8 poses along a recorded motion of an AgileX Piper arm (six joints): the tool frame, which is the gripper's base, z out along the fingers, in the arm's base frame.
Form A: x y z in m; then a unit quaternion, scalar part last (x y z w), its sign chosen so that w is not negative.
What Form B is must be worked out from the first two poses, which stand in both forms.
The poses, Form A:
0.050 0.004 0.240 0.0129 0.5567 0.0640 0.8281
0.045 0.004 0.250 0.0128 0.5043 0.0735 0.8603
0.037 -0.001 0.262 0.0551 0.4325 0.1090 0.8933
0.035 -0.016 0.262 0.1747 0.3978 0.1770 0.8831
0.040 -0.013 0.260 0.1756 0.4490 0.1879 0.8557
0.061 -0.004 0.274 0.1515 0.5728 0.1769 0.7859
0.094 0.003 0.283 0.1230 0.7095 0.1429 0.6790
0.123 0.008 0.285 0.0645 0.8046 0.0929 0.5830
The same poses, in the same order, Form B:
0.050 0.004 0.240 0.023 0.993 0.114 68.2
0.045 0.004 0.250 0.025 0.989 0.144 61.3
0.037 -0.001 0.262 0.123 0.962 0.243 53.4
0.035 -0.016 0.262 0.372 0.848 0.377 56.0
0.040 -0.013 0.260 0.339 0.868 0.363 62.3
0.061 -0.004 0.274 0.245 0.926 0.286 76.4
0.094 0.003 0.283 0.168 0.966 0.195 94.5
0.123 0.008 0.285 0.079 0.990 0.114 108.7

